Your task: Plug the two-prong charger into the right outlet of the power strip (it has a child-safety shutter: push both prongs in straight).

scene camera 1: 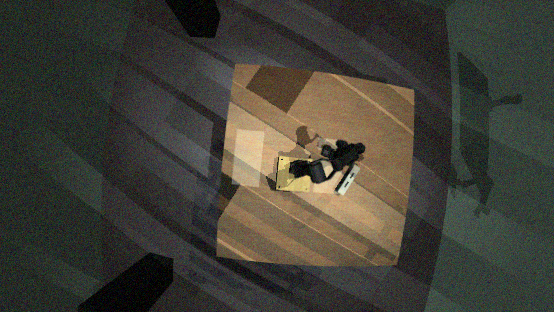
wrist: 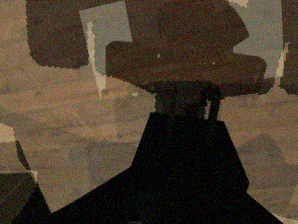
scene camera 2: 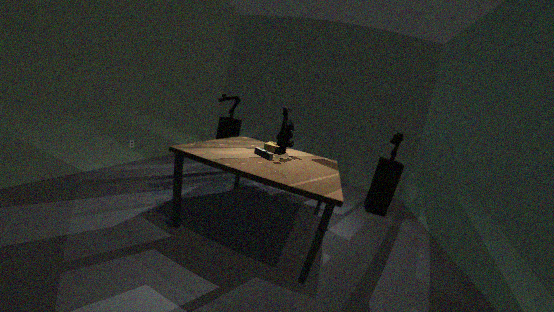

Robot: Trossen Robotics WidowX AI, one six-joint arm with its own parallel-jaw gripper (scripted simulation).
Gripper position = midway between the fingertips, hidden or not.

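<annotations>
There is a black charger [wrist: 182,162], and it is my own gripper [wrist: 178,180] that carries it.
</annotations>
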